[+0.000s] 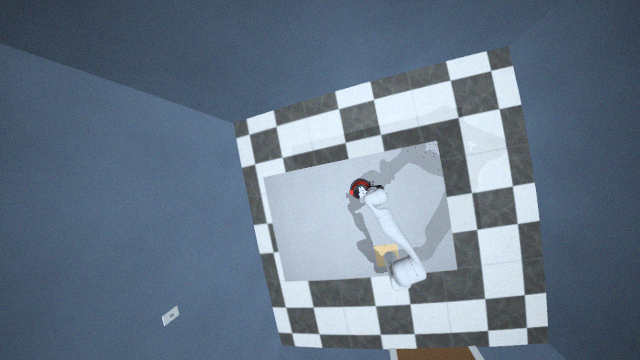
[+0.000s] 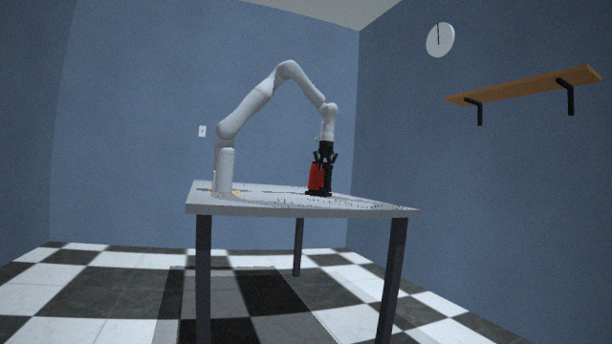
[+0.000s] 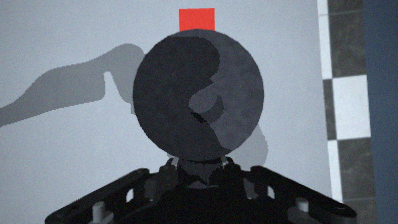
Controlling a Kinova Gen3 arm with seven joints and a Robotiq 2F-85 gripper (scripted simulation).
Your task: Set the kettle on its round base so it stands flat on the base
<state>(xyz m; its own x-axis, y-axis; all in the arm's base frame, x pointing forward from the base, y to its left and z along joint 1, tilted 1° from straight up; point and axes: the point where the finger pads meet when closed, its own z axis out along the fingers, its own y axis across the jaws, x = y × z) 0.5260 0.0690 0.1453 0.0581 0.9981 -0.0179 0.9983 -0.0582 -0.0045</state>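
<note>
My gripper is now 40 mm above the red kettle and 30 mm to the right of it. Round my hand: round black base (140 mm below, 70 mm to the left).
</note>
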